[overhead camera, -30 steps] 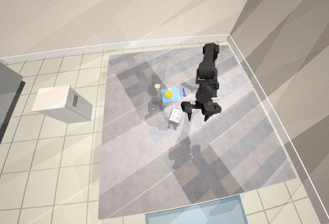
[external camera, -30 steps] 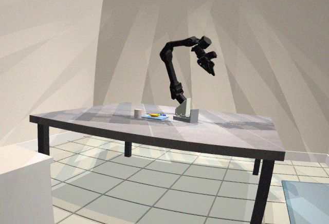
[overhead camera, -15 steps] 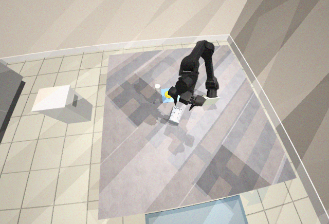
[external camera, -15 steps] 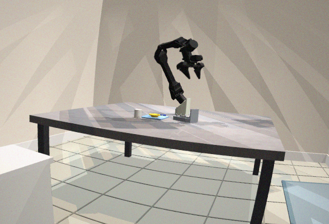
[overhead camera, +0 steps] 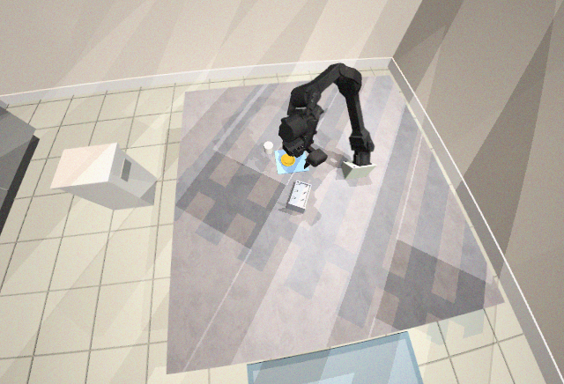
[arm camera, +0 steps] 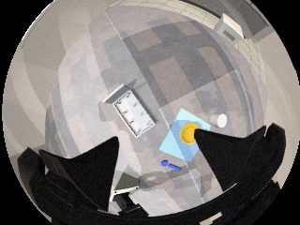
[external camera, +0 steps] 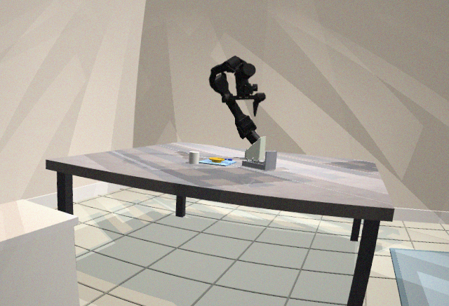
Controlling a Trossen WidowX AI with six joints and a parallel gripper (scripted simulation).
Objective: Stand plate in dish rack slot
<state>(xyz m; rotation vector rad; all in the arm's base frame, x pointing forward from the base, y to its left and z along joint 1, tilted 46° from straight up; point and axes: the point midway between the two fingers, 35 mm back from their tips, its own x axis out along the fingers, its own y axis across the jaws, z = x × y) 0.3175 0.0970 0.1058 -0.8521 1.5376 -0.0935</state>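
Now: gripper tip 12 cm to the left of the yellow plate and 20 cm above it. Also, from my gripper tip: light blue mat: 2 cm behind, 12 cm to the right, 21 cm below; then grey dish rack: 1 cm behind, 7 cm to the left, 19 cm below; then blue spoon: 14 cm behind, 11 cm to the right, 21 cm below.
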